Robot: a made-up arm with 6 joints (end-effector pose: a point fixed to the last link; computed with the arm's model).
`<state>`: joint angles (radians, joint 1 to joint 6).
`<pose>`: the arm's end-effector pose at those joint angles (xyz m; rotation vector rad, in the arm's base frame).
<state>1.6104 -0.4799 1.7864 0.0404 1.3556 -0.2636</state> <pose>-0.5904 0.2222 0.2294 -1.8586 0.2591 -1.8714</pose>
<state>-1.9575 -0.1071 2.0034 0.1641 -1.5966 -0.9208</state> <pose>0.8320 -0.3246 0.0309 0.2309 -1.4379 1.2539</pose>
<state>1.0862 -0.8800 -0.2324 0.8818 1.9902 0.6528</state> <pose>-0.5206 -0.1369 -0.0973 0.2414 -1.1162 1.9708</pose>
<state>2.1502 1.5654 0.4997 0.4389 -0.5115 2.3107</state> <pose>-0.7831 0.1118 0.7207 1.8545 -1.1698 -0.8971</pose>
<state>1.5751 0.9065 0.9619 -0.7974 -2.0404 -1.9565</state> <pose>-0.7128 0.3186 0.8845 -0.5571 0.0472 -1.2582</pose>
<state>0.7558 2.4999 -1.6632 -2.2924 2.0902 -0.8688</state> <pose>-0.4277 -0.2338 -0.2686 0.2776 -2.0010 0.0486</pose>
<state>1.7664 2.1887 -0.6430 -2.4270 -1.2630 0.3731</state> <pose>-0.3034 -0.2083 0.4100 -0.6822 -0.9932 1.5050</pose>
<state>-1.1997 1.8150 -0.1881 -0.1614 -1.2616 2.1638</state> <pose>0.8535 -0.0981 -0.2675 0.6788 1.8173 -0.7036</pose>
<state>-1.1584 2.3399 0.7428 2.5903 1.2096 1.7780</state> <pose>0.0995 -0.3979 -0.4892 1.4159 -0.6278 1.3796</pose>
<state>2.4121 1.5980 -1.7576 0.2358 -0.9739 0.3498</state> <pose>-0.2280 -0.2421 0.7418 2.0433 1.3122 0.7492</pose>
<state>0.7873 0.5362 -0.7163 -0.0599 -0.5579 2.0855</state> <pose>-0.6918 0.2715 -0.4651 -1.9438 2.3530 -0.4343</pose>
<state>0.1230 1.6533 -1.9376 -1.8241 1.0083 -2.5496</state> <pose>0.2505 0.0386 -0.2142 -0.8660 1.8298 -0.7621</pose>
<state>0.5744 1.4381 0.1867 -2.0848 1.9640 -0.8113</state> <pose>-0.8292 0.2747 -0.0979 2.9599 0.1945 -0.3306</pose>
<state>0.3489 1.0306 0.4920 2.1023 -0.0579 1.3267</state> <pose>-0.1263 0.0118 -0.4545 -1.4510 -1.3591 -1.4179</pose>
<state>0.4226 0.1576 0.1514 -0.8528 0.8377 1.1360</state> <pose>-0.7800 -0.0665 0.0593 -0.4171 0.6205 1.2358</pose>
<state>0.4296 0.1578 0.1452 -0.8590 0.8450 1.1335</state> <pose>-0.7786 -0.0665 0.0662 -0.4022 0.6309 1.2361</pose>
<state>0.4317 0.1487 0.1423 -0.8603 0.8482 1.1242</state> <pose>-0.7756 -0.0705 0.0673 -0.3900 0.6348 1.2414</pose>
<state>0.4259 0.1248 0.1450 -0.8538 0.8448 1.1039</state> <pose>-0.7700 -0.0811 0.0593 -0.3824 0.6286 1.2552</pose>
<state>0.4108 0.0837 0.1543 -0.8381 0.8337 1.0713</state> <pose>-0.7605 -0.0990 0.0405 -0.3807 0.6100 1.2790</pose>
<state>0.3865 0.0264 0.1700 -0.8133 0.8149 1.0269</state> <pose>-0.7457 -0.1228 0.0110 -0.3852 0.5792 1.3114</pose>
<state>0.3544 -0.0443 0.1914 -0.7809 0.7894 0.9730</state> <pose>-0.7243 -0.1506 -0.0271 -0.3954 0.5374 1.3508</pose>
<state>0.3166 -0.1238 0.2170 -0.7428 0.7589 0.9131</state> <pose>-0.6956 -0.1795 -0.0708 -0.4100 0.4869 1.3938</pose>
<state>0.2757 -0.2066 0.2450 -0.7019 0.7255 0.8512</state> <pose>-0.6605 -0.2067 -0.1162 -0.4270 0.4314 1.4375</pose>
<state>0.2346 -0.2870 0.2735 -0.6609 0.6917 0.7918</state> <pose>-0.6213 -0.2300 -0.1596 -0.4445 0.3744 1.4792</pose>
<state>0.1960 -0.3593 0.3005 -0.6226 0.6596 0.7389</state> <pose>-0.5818 -0.2481 -0.1979 -0.4612 0.3202 1.5160</pose>
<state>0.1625 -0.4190 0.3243 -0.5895 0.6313 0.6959</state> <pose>-0.5462 -0.2609 -0.2289 -0.4761 0.2724 1.5457</pose>
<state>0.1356 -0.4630 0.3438 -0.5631 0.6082 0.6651</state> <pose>-0.5179 -0.2691 -0.2522 -0.4895 0.2328 1.5669</pose>
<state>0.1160 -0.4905 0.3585 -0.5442 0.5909 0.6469</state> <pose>-0.4988 -0.2738 -0.2681 -0.5016 0.2025 1.5789</pose>
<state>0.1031 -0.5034 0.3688 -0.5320 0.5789 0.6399</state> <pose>-0.4886 -0.2760 -0.2782 -0.5130 0.1806 1.5827</pose>
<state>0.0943 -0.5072 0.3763 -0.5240 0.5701 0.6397</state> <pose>-0.4841 -0.2768 -0.2848 -0.5241 0.1639 1.5811</pose>
